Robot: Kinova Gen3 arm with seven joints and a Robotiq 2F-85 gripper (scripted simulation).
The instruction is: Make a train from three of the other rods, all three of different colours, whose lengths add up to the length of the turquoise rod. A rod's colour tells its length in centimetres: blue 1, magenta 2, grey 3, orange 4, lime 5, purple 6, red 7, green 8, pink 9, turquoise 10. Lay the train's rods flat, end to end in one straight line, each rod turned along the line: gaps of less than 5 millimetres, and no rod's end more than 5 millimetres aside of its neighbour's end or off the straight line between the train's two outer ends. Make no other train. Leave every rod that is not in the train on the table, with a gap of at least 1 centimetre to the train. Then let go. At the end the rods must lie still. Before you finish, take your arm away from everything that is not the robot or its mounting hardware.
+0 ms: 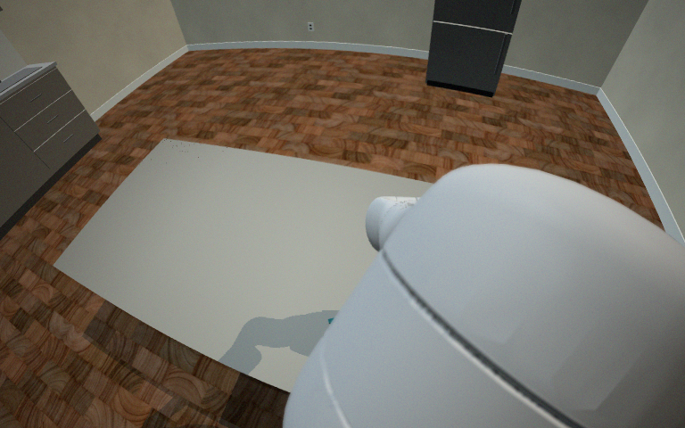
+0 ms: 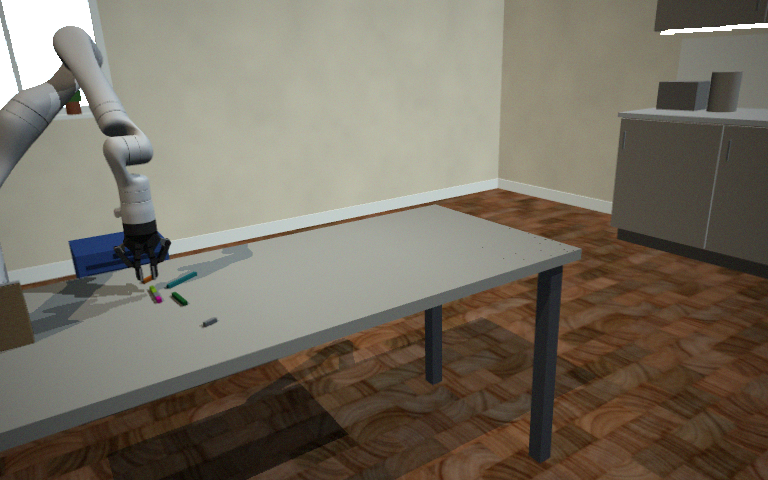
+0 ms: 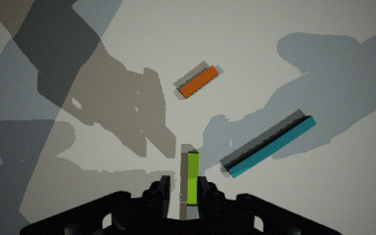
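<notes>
Now: hand 5 cm above the lime rod and 1 cm short of it. Round my hand: turquoise rod 8 cm ahead, 5 cm below, 4 cm to the left; then orange rod 9 cm to the left, 5 cm below; then magenta rod 7 cm to the right, 5 cm below, 1 cm ahead.
</notes>
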